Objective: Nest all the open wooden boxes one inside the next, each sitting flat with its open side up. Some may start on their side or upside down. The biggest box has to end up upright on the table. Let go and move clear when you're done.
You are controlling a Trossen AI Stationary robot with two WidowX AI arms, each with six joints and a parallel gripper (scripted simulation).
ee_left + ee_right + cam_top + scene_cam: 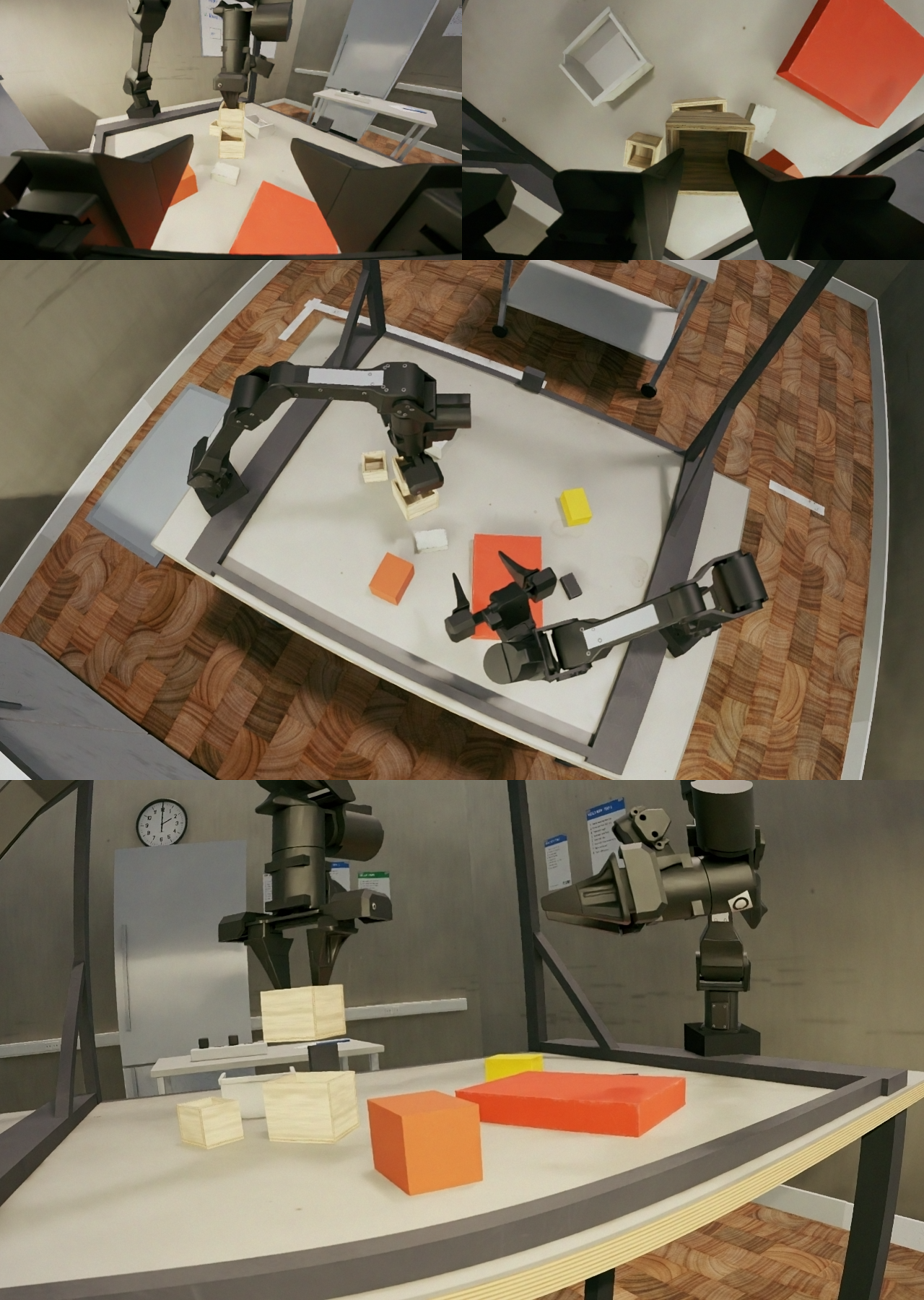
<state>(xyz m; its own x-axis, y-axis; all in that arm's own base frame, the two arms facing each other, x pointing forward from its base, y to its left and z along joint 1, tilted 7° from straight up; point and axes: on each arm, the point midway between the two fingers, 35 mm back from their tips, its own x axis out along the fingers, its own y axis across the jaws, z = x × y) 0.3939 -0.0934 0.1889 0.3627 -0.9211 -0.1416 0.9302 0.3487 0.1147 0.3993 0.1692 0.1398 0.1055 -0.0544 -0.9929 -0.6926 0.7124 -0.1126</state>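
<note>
Right now the medium wooden box is 50 mm below my right hand. The rest, counted from my right hand: small wooden box (40 mm behind, 110 mm to the right, 160 mm below); white tray (170 mm behind, 10 mm to the right, 140 mm below); largest wooden box (150 mm below).
</note>
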